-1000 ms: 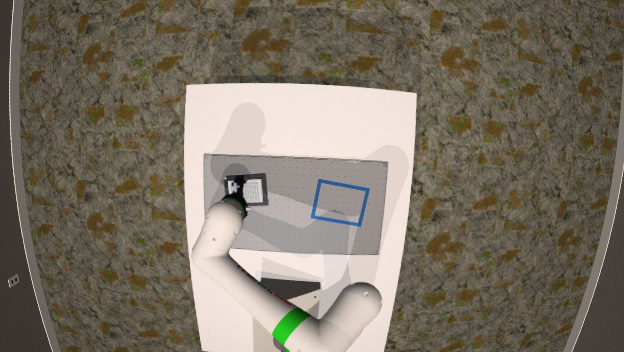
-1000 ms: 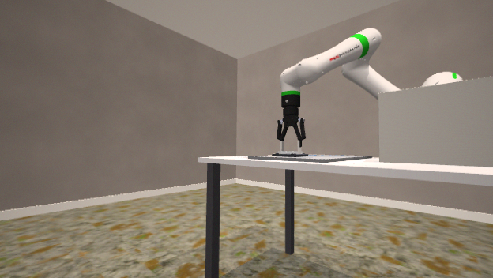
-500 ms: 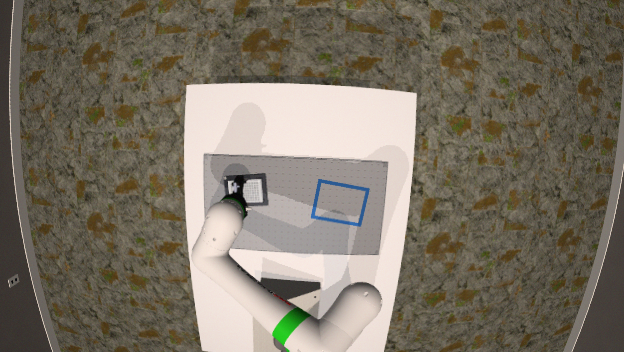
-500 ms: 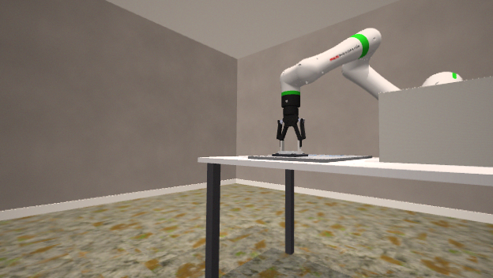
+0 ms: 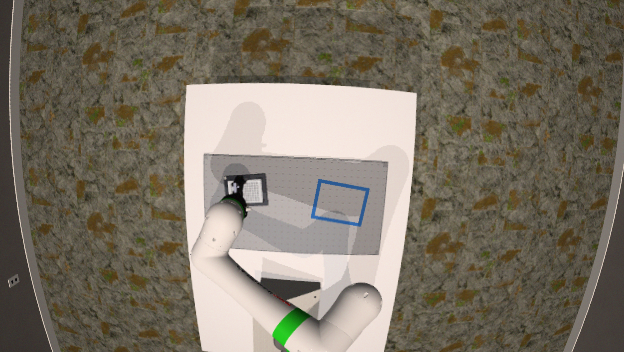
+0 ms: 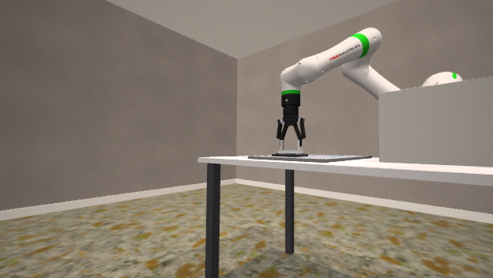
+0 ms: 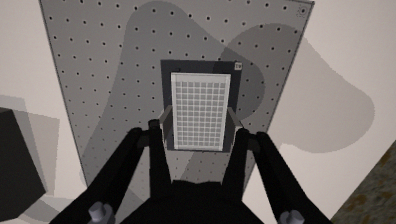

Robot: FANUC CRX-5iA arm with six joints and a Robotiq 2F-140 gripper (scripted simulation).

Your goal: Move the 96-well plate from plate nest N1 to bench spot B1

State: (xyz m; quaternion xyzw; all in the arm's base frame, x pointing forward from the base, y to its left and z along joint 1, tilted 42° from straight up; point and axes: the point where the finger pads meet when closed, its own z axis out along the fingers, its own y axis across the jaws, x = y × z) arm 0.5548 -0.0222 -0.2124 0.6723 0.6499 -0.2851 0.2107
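My hand is 4 cm above the dark plate nest N1. Round my hand: white 96-well plate: 2 cm below.
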